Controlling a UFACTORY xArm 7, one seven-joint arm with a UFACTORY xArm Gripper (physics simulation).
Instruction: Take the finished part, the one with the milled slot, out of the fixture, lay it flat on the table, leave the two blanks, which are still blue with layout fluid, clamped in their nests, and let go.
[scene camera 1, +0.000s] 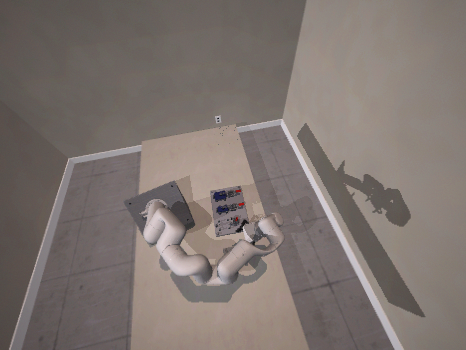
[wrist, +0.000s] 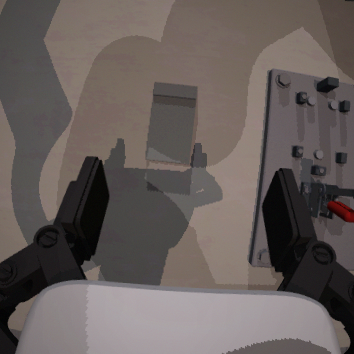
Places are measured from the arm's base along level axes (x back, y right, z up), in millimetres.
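Where they show: gripper, fingertip midpoint: (scene camera 1: 238, 239) (wrist: 187, 181); arm's base, origin of the base link: (scene camera 1: 156, 208).
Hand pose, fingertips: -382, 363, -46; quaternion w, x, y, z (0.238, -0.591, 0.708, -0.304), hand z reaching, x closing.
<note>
Each offset is from my fingertips to the top centre of the thing, as dx, dy, dz. "spot": to the spot under its first point.
The finished part @(+62, +2, -172) (wrist: 172, 127) is a plain grey block on the table, left of the fixture in the wrist view, with a band across its far end. In the scene view I cannot make it out clearly near the arm. My gripper (scene camera 1: 242, 227) (wrist: 187, 181) is open and empty, its fingers wide apart, above the table by the part and the fixture's near end. The fixture @(spot: +48, -124, -167) (wrist: 280, 120) (scene camera 1: 221, 232) is a grey plate with three nests. Two blue blanks, one @(spot: -23, -379, -141) (scene camera 1: 220, 195) at the far end and one @(-1, -277, -141) (scene camera 1: 223, 209) in the middle, sit in their nests. The nearest nest holds no block.
A red clamp handle @(spot: -50, -143, -92) (wrist: 341, 211) stands up at the nearest nest. Red-handled clamps also stand beside the blue blanks. The arm's dark square base (scene camera 1: 172, 192) is left of the fixture. The arm bends around the near side. A wall socket (scene camera 1: 218, 119) is at the back.
</note>
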